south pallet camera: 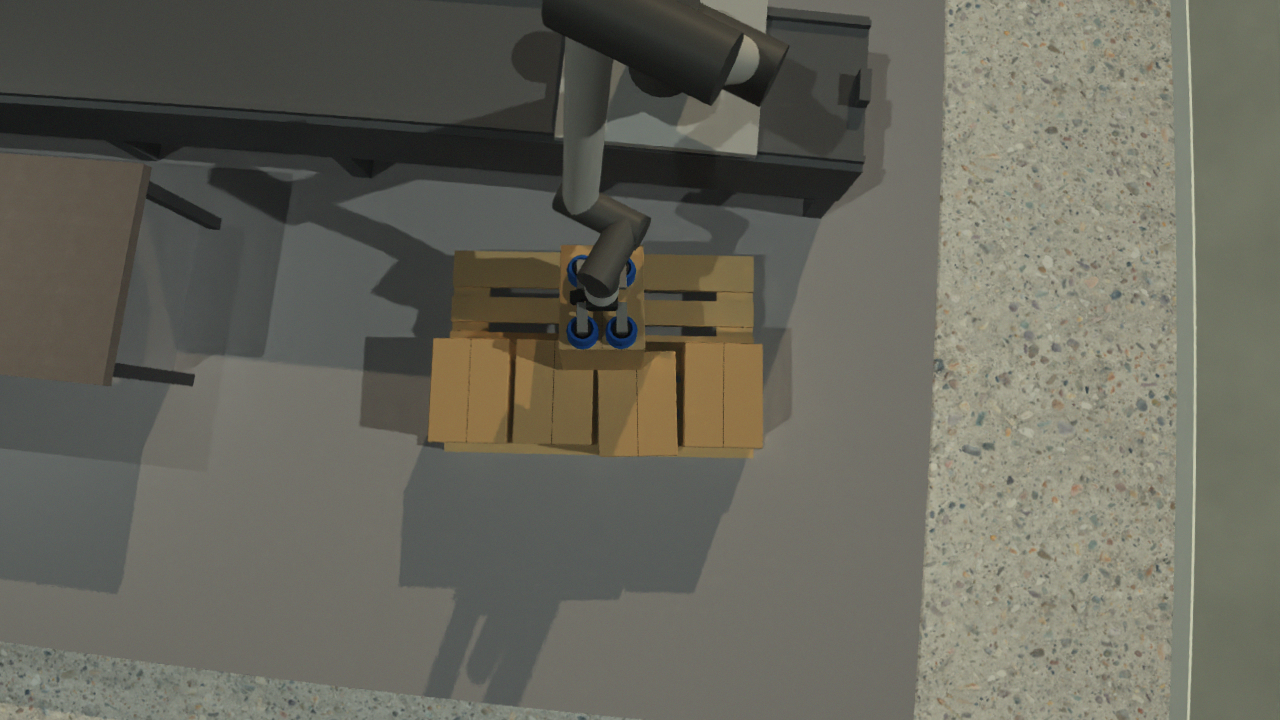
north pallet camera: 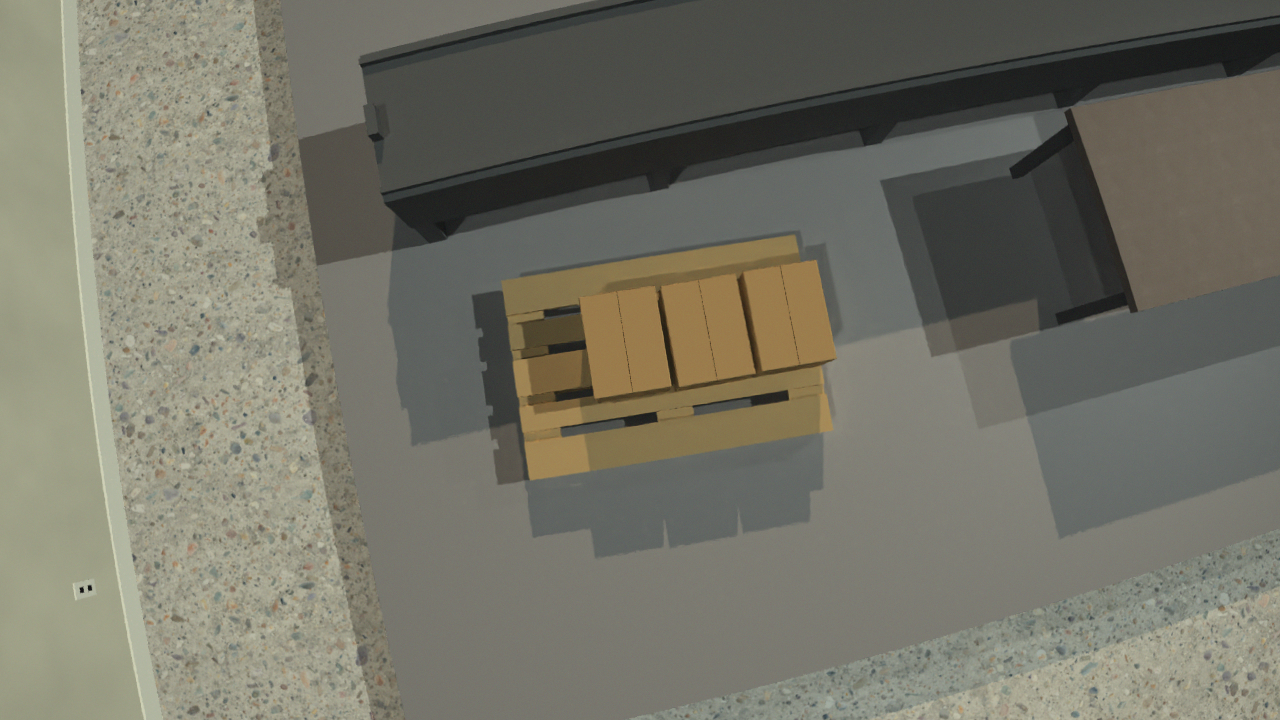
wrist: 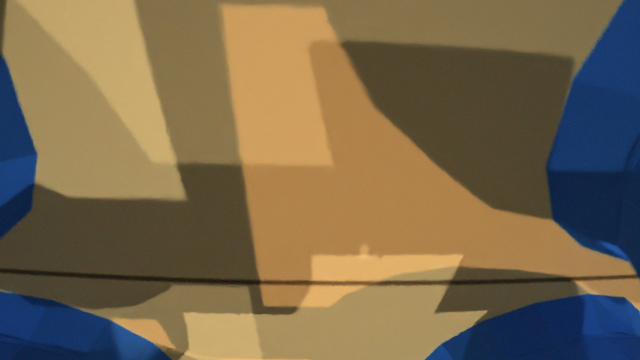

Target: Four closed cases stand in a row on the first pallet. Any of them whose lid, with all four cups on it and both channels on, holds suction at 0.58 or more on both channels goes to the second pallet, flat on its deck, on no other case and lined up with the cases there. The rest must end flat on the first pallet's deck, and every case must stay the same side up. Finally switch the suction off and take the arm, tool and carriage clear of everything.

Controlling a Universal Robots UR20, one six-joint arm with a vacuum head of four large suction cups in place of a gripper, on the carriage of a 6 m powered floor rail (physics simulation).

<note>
In view: my suction head (south pallet camera: 588, 342), a case (south pallet camera: 601, 356), a case (north pallet camera: 625, 346), a case (north pallet camera: 705, 330), a case (north pallet camera: 786, 317), a case (south pallet camera: 472, 384) and a case (south pallet camera: 551, 406).
My suction head is seen too in the wrist view (wrist: 585, 169).
</note>
